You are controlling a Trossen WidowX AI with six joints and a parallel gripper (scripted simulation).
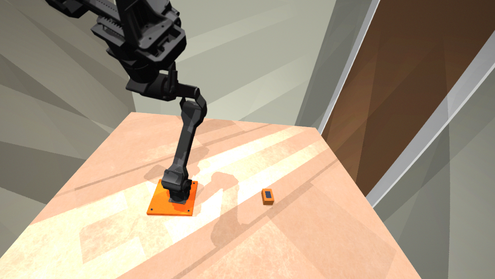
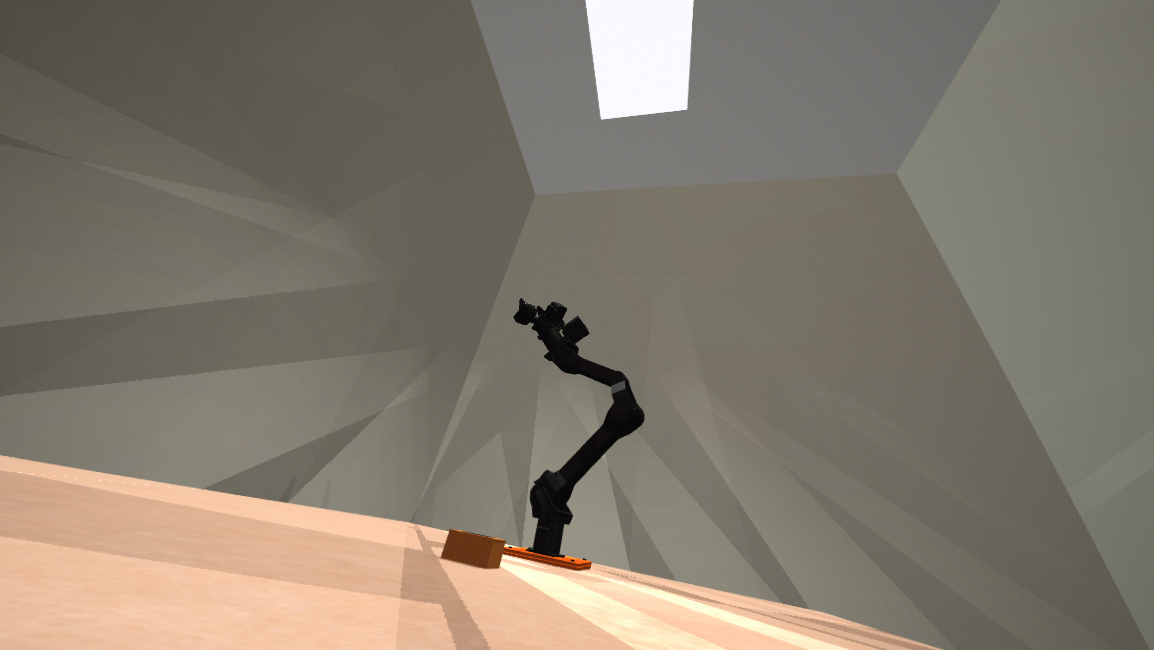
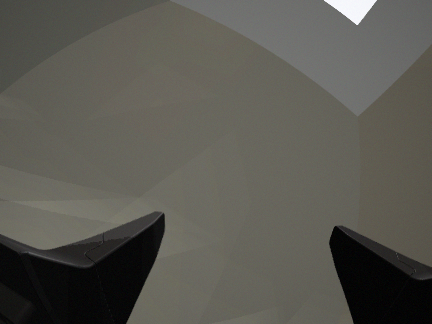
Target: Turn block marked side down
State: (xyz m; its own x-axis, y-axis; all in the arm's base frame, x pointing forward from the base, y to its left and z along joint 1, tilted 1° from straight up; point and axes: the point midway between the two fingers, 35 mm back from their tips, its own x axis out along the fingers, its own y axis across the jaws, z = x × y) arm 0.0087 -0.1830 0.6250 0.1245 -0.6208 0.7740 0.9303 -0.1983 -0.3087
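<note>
My gripper tip is now 33 cm short of the orange block, 26 cm to the right of it and 64 cm above it.
</note>
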